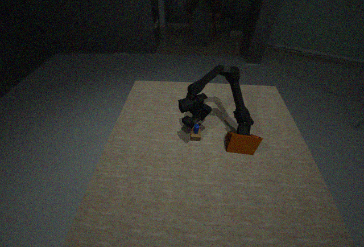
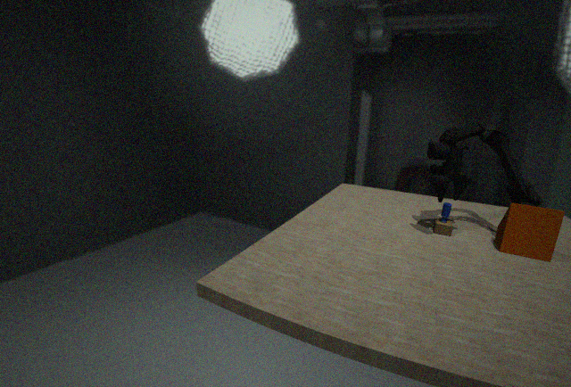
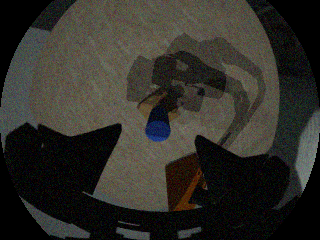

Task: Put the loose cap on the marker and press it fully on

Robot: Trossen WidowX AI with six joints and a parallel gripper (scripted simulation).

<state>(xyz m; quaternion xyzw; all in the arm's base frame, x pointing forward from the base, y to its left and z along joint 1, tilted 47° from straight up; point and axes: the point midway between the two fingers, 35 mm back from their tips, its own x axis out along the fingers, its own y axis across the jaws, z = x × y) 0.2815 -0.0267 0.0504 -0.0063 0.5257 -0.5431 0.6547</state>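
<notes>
My gripper tip is now 3 cm above the blue cap. Round my gripper tip: holder block 11 cm below; marker 4 cm below.
</notes>
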